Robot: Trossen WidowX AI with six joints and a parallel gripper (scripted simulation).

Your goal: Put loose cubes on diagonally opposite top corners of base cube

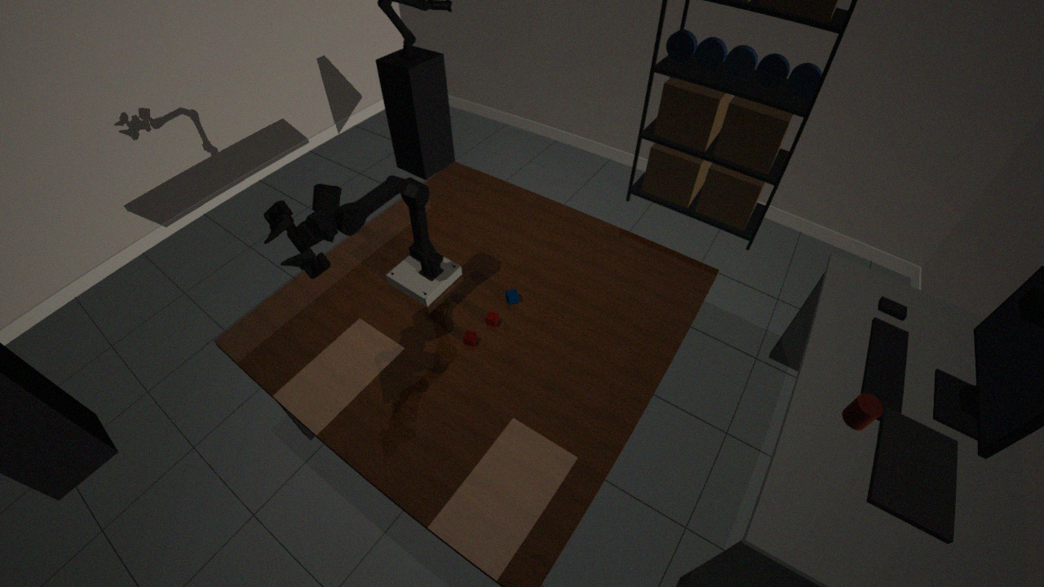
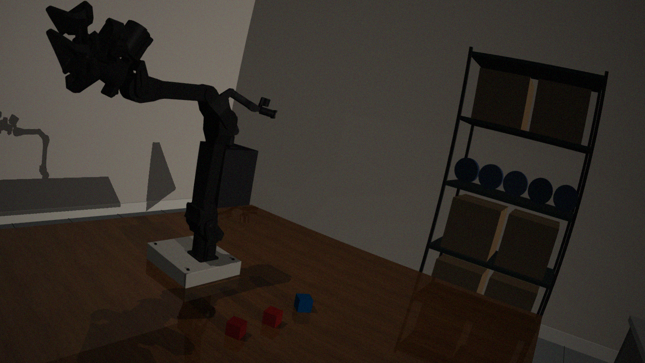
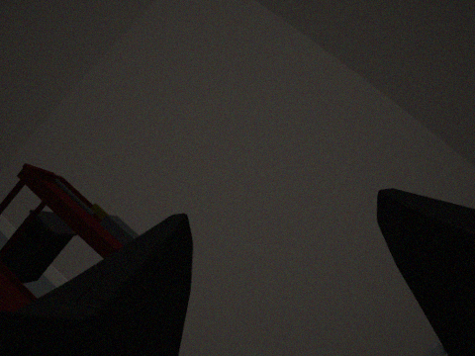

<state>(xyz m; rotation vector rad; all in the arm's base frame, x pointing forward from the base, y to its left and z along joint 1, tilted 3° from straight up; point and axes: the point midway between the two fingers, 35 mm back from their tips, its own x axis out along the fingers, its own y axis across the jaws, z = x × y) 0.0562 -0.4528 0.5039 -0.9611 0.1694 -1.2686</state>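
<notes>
Right now my gripper tip is 200 mm short of the blue cube, 580 mm to the right of it and 540 mm above it.
</notes>
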